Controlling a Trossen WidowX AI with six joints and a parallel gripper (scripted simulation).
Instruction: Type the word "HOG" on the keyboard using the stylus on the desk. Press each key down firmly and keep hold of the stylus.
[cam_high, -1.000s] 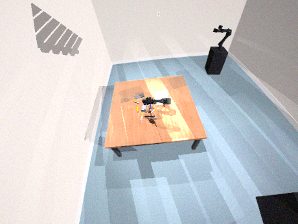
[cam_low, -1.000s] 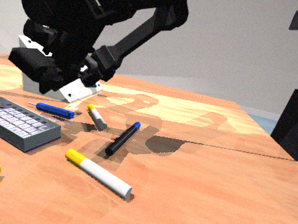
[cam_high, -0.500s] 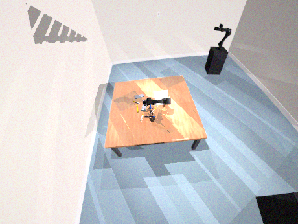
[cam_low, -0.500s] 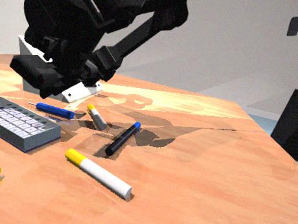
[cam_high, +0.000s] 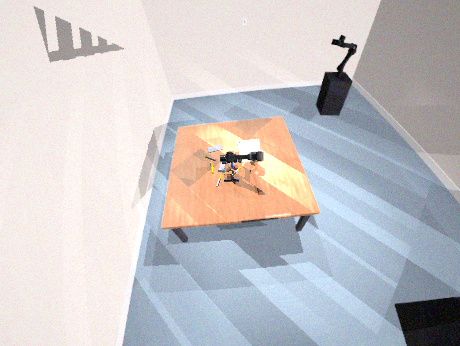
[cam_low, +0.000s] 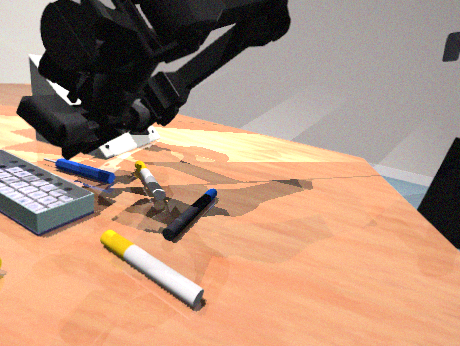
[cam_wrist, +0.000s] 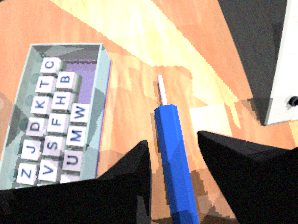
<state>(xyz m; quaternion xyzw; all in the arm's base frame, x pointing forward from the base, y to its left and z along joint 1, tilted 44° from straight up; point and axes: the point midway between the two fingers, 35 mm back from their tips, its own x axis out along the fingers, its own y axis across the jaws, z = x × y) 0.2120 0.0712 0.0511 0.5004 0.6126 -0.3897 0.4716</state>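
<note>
The blue stylus is 2 cm below my gripper tip and 1 cm to the right of it. Also, from my gripper tip: yellow marker (20 cm ahead, 5 cm to the left, 2 cm below).
</note>
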